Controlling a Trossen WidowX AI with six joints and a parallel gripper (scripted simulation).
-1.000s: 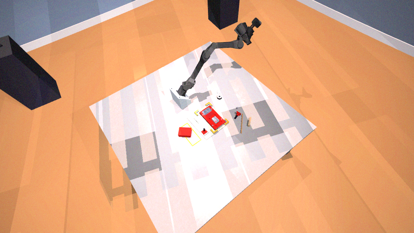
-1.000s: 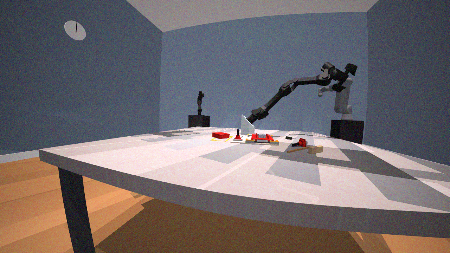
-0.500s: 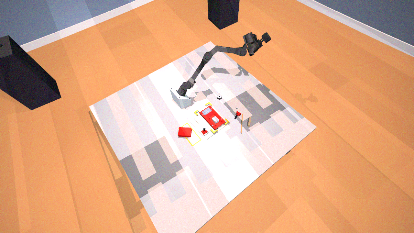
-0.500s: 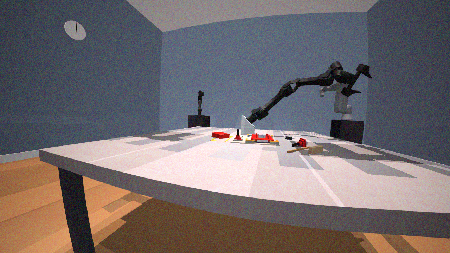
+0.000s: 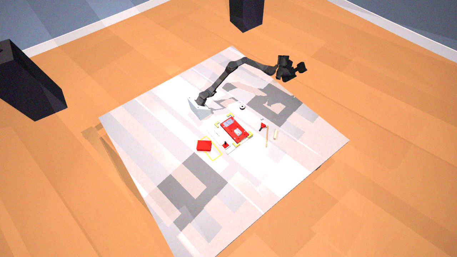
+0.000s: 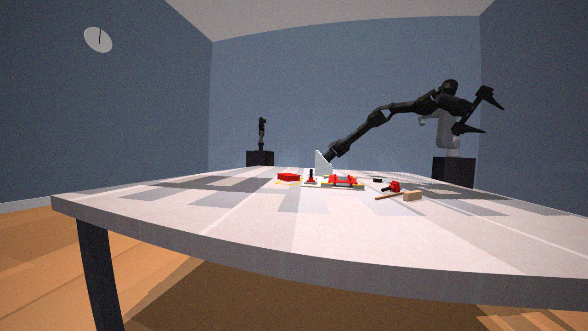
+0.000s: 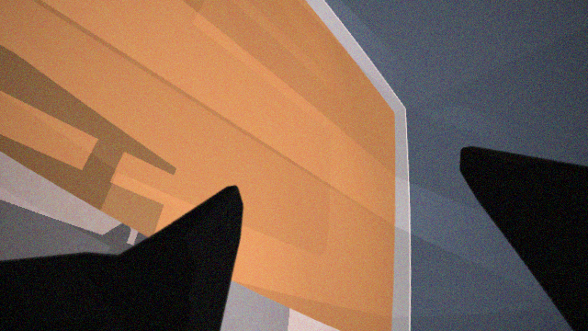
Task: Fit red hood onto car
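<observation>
The red hood lies 20 mm behind my gripper tip, 790 mm to the right of it and 250 mm below it. The rest, counted from my gripper tip: thin wooden stick 160 mm ahead, 380 mm to the right, 260 mm below; then small wooden block 180 mm ahead, 330 mm to the right, 250 mm below.
</observation>
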